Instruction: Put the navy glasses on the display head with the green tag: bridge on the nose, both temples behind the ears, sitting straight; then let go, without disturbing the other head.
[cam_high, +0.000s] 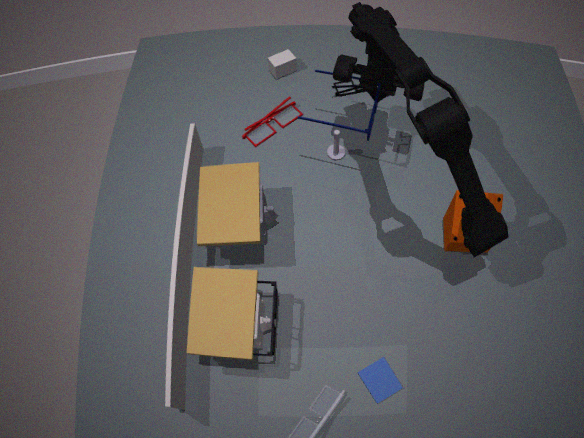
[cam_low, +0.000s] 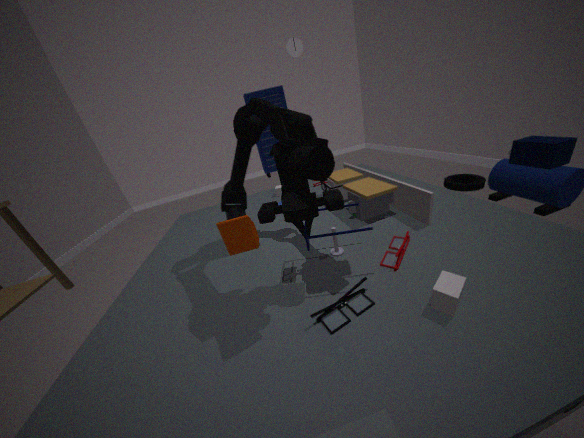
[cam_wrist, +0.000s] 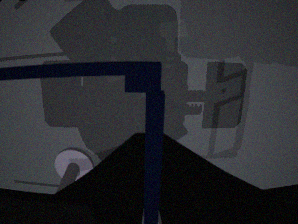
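The white peg is 90 mm ahead of my gripper tip, 60 mm to the left of it and 100 mm below it. Round my gripper tip: blue pad: 50 mm ahead, 570 mm to the left, 120 mm below; then white wall: 420 mm ahead, 320 mm to the left, 70 mm below.
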